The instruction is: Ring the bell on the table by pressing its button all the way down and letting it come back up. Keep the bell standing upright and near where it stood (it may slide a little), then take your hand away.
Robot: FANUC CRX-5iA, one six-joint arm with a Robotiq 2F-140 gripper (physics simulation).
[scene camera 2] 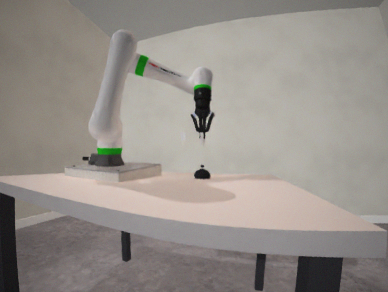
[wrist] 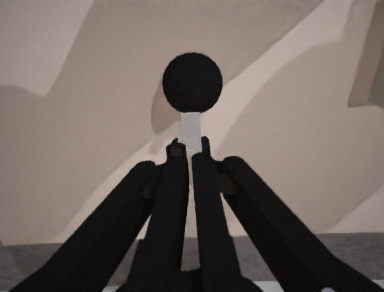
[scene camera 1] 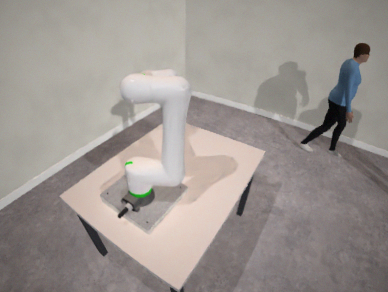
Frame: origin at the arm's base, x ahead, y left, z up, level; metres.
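Where they show: gripper, fingertip midpoint: (scene camera 2: 202, 145) (wrist: 191, 127); arm's base at its link origin: (scene camera 2: 109, 165) (scene camera 1: 141, 195).
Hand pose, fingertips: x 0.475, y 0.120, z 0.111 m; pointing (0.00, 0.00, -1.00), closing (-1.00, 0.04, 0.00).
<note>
Each offset is from my fingertips to the top centre of the thing. Level surfaces: height alone.
The black bell @[dx +0.000, dy +0.004, dz -0.100 m] (scene camera 2: 202, 174) (wrist: 192, 83) stands upright on the table @[dz -0.166 m] (scene camera 2: 250, 205) (scene camera 1: 210, 200), its small button @[dx +0.000, dy +0.004, dz -0.100 m] (scene camera 2: 202, 166) raised on top in scene camera 2. My gripper (scene camera 2: 202, 141) (wrist: 191, 127) points down and is shut, with nothing between its fingers. It hangs well above the bell, with a wide gap between fingertips and button. In the wrist view the pale fingertips show just below the bell's round outline, and the button cannot be made out against the dark dome. The bell does not show in scene camera 1.
The arm's grey base plate (scene camera 1: 167, 212) (scene camera 2: 140, 173) lies on the table to the left of the bell in scene camera 2. A person in a blue top (scene camera 1: 346, 82) is on the floor beyond the table, near the wall. The arm's shadow falls across the table.
</note>
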